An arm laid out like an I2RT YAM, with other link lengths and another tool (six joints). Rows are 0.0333 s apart.
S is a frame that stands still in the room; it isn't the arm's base.
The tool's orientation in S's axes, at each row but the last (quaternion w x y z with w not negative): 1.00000, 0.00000, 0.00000, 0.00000; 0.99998, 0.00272, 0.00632, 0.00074; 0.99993, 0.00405, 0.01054, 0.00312; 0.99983, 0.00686, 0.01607, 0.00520; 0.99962, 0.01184, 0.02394, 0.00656; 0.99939, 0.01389, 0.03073, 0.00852; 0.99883, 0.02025, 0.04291, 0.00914; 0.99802, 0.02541, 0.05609, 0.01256; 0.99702, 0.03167, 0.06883, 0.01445; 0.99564, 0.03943, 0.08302, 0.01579; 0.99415, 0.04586, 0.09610, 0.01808; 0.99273, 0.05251, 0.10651, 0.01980; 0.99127, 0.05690, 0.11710, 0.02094
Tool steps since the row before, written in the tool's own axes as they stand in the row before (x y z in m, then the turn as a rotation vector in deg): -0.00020, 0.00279, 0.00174, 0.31, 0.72, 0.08; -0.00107, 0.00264, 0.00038, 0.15, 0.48, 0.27; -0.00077, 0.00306, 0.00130, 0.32, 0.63, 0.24; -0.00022, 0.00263, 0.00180, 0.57, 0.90, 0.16; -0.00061, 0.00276, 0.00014, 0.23, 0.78, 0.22; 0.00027, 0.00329, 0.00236, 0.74, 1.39, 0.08; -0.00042, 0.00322, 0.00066, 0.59, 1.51, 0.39; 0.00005, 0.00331, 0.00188, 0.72, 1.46, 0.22; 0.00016, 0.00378, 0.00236, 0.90, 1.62, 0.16; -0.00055, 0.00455, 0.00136, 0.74, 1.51, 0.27; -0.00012, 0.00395, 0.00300, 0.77, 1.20, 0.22; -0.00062, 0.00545, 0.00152, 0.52, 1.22, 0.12; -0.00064, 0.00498, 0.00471, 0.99, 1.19, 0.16
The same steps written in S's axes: -0.00020, 0.00279, 0.00174, 0.31, 0.72, 0.08; -0.00107, 0.00264, 0.00041, 0.15, 0.48, 0.27; -0.00076, 0.00304, 0.00134, 0.32, 0.63, 0.24; -0.00019, 0.00260, 0.00184, 0.57, 0.90, 0.15; -0.00064, 0.00275, 0.00024, 0.23, 0.78, 0.23; 0.00036, 0.00323, 0.00243, 0.72, 1.40, 0.07; -0.00041, 0.00318, 0.00083, 0.60, 1.50, 0.40; 0.00019, 0.00321, 0.00203, 0.71, 1.47, 0.21; 0.00039, 0.00363, 0.00256, 0.87, 1.64, 0.14; -0.00043, 0.00441, 0.00180, 0.74, 1.51, 0.27; 0.00035, 0.00366, 0.00333, 0.77, 1.21, 0.18; -0.00043, 0.00523, 0.00220, 0.50, 1.23, 0.14; 0.00034, 0.00440, 0.00528, 0.97, 1.22, 0.07
